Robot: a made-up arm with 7 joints. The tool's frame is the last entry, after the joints. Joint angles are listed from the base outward. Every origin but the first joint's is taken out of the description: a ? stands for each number. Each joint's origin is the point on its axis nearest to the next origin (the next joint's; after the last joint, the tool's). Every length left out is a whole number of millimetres.
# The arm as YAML. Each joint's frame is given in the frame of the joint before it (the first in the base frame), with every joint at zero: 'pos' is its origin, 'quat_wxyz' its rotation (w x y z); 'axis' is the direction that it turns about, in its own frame. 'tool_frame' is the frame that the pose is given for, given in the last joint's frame.
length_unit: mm
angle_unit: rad
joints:
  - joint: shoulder
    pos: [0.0, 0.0, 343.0]
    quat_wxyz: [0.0, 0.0, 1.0, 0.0]
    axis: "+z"
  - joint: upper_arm
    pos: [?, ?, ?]
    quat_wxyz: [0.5, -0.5, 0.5, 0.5]
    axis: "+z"
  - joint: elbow
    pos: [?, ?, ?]
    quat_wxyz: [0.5, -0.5, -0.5, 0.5]
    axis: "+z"
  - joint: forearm
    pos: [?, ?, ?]
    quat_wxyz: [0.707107, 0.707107, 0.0, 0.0]
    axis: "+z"
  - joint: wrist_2
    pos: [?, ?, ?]
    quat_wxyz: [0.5, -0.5, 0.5, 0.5]
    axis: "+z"
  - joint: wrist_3
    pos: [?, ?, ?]
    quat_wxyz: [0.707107, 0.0, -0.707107, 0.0]
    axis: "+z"
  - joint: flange
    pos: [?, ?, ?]
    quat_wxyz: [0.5, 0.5, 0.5, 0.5]
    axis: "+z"
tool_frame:
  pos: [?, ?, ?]
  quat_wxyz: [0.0, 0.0, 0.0, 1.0]
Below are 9 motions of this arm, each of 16 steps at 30 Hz.
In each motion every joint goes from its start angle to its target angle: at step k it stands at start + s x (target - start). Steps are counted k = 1, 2, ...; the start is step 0. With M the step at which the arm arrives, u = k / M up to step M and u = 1 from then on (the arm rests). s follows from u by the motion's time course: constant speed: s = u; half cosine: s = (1 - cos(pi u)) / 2; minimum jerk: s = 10 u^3 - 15 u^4 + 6 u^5.
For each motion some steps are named. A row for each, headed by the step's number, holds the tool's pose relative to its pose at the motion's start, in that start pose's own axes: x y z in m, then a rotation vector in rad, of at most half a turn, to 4 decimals.
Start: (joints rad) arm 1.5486 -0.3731 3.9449 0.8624 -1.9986 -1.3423 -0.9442
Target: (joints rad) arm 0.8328 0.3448 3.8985 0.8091 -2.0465 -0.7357 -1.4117
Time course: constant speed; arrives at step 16
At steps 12, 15, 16:
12: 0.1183 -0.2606 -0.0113 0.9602 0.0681 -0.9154
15: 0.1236 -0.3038 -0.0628 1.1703 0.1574 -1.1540
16: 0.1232 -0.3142 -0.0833 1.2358 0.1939 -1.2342

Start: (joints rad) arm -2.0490 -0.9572 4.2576 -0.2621 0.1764 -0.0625 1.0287
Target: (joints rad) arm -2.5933 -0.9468 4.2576 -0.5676 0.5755 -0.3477 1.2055
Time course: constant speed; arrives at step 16
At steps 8, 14, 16:
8: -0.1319 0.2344 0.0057 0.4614 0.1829 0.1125
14: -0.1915 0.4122 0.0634 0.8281 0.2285 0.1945
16: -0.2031 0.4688 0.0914 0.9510 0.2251 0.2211

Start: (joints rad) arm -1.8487 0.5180 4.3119 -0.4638 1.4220 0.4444 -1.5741
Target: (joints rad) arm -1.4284 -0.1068 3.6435 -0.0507 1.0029 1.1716 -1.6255
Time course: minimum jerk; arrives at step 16
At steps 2, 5, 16:
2: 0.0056 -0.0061 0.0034 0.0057 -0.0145 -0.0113
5: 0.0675 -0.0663 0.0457 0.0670 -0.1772 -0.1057
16: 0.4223 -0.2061 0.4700 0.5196 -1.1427 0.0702

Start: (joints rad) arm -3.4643 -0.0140 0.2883 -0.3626 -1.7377 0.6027 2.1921
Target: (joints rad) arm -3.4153 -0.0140 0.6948 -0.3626 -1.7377 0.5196 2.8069
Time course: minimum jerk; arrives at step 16
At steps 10, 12, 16:
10: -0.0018 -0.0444 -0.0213 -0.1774 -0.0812 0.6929
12: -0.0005 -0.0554 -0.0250 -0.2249 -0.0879 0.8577
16: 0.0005 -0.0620 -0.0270 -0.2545 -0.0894 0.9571

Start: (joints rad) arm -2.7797 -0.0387 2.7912 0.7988 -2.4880 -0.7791 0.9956
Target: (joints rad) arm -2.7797 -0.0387 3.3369 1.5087 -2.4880 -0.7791 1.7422
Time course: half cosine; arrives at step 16
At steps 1, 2, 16:
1: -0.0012 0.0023 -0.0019 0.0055 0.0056 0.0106
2: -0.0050 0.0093 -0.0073 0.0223 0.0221 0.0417
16: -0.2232 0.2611 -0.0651 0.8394 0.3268 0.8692

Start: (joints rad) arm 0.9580 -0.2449 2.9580 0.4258 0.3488 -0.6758 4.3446
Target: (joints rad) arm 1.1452 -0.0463 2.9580 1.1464 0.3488 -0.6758 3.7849
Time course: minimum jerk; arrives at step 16
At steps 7, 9, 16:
7: -0.0084 0.0308 0.0452 0.2066 0.0364 -0.1880
9: -0.0135 0.0436 0.0805 0.3263 0.0867 -0.2986
16: -0.0210 0.0534 0.1504 0.5083 0.2160 -0.4740

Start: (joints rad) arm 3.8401 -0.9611 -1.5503 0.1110 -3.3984 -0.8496 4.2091
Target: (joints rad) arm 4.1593 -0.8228 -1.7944 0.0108 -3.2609 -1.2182 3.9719
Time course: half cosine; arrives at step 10
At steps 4, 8, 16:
4: 0.0740 -0.0118 -0.0385 -0.1154 -0.1340 -0.1135
8: 0.1985 -0.0278 -0.0754 -0.2641 -0.3687 -0.3097
16: 0.2199 -0.0301 -0.0786 -0.2847 -0.4107 -0.3445

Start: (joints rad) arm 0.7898 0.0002 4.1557 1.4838 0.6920 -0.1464 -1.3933
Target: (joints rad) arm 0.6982 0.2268 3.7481 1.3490 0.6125 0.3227 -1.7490
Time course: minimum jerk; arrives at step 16
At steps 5, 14, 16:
5: -0.0028 -0.0235 0.0079 -0.0107 -0.0297 -0.1246
14: -0.0355 -0.1232 0.0802 -0.0443 -0.2233 -0.6478
16: -0.0365 -0.1249 0.0822 -0.0446 -0.2282 -0.6574

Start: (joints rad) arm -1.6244 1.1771 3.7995 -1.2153 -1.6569 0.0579 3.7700
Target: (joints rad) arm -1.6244 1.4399 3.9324 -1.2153 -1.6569 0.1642 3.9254
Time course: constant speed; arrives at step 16
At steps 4, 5, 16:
4: 0.0264 0.0224 -0.0227 0.0655 0.0103 0.0923
5: 0.0329 0.0282 -0.0280 0.0815 0.0127 0.1158
16: 0.1020 0.0955 -0.0778 0.2481 0.0332 0.3841

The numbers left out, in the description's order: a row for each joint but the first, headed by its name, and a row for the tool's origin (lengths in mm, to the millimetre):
upper_arm: 0.0 -16.0 0.0
elbow: 497.0 0.0 0.0
forearm: 0.0 13.0 0.0
wrist_2: 0.0 -359.0 0.0
wrist_3: 0.0 0.0 0.0
flange: -83.0 0.0 0.0
tool: 0.0 0.0 0.0

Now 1 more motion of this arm.
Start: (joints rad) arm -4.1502 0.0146 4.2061 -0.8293 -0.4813 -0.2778 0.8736
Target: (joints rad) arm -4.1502 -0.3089 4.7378 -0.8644 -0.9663 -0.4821 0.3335
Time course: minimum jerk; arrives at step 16
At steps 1, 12, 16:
1: -0.0002 -0.0008 0.0003 -0.0008 0.0003 -0.0022
12: -0.1008 -0.3029 0.1626 -0.3266 -0.0238 -0.9167
16: -0.1165 -0.3323 0.1883 -0.3620 -0.0484 -1.0231

